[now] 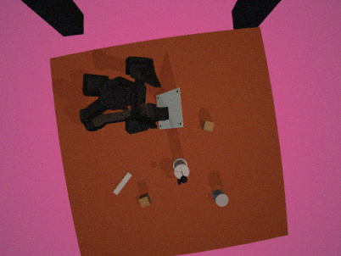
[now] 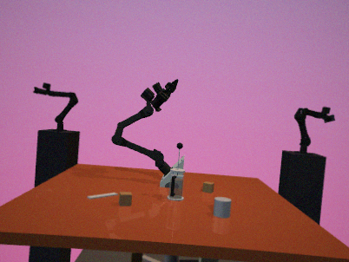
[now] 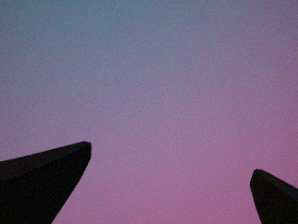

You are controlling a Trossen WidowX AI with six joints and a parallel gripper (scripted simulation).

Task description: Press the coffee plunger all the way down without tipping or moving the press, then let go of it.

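My gripper tip is 470 mm above the coffee press, 280 mm short of it and 60 mm to the right of it.
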